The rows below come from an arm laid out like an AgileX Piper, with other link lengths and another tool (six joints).
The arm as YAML. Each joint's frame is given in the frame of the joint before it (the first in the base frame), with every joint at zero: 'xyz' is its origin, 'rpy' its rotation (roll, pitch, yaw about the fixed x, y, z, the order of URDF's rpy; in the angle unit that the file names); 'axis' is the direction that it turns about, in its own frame. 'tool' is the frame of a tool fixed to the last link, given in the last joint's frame.
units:
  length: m
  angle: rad
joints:
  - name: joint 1
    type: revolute
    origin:
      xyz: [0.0, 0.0, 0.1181]
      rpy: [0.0, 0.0, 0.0]
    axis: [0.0, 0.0, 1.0]
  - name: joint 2
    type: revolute
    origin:
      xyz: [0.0, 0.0, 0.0]
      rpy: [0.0, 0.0, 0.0]
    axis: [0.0, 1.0, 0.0]
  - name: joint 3
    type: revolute
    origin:
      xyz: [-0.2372, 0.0, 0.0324]
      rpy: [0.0, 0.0, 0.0]
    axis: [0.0, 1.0, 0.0]
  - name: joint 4
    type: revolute
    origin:
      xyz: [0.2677, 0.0, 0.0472]
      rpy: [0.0, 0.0, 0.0]
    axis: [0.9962, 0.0, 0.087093]
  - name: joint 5
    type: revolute
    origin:
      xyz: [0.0, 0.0, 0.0]
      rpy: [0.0, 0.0, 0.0]
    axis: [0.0, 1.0, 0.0]
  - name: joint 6
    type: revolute
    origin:
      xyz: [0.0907, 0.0, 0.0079]
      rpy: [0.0, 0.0, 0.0]
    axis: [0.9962, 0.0, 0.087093]
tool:
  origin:
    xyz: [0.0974, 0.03, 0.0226]
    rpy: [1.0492, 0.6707, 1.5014]
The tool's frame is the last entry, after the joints.
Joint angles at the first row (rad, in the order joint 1, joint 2, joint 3, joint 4, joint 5, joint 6):
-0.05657, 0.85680, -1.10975, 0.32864, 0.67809, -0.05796
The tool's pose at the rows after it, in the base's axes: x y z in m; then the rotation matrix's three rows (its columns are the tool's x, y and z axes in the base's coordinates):
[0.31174 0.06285 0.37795], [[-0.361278 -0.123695 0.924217], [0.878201 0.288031 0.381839], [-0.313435 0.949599 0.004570]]
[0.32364 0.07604 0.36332], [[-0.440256 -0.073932 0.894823], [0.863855 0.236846 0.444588], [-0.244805 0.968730 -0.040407]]
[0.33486 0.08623 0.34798], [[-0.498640 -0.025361 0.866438], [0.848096 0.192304 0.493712], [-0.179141 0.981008 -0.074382]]
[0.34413 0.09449 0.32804], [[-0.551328 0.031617 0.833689], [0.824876 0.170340 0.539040], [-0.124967 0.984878 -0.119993]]
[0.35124 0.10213 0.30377], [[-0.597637 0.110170 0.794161], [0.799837 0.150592 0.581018], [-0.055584 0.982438 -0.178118]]
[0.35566 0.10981 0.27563], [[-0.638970 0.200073 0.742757], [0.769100 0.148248 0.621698], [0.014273 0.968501 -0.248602]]
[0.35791 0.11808 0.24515], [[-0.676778 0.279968 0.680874], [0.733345 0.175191 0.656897], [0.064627 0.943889 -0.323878]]
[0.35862 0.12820 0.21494], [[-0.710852 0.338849 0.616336], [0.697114 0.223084 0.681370], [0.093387 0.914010 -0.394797]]
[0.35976 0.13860 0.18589], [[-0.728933 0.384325 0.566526], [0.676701 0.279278 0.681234], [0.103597 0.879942 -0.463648]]
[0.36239 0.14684 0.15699], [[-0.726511 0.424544 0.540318], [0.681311 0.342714 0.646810], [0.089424 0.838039 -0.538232]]
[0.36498 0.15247 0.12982], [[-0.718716 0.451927 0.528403], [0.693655 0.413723 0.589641], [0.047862 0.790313 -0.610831]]
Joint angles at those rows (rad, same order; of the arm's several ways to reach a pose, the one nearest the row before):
-0.05127, 0.93934, -1.13823, 0.43243, 0.73468, -0.11959
-0.04934, 1.01323, -1.15670, 0.53200, 0.77457, -0.17639
-0.04885, 1.08150, -1.16524, 0.61581, 0.80132, -0.22496
-0.04874, 1.14758, -1.16696, 0.67515, 0.83305, -0.27367
-0.04800, 1.21652, -1.16613, 0.71720, 0.87630, -0.30347
-0.04227, 1.28950, -1.16565, 0.73526, 0.92561, -0.32312
-0.02532, 1.36433, -1.16562, 0.72647, 0.96315, -0.34260
0.00729, 1.43615, -1.16562, 0.69783, 0.97743, -0.35671
0.05433, 1.50120, -1.16568, 0.64449, 0.96151, -0.33837
0.11241, 1.55935, -1.16567, 0.55274, 0.91776, -0.26839
0.17415, 1.61062, -1.16563, 0.42986, 0.86546, -0.16672

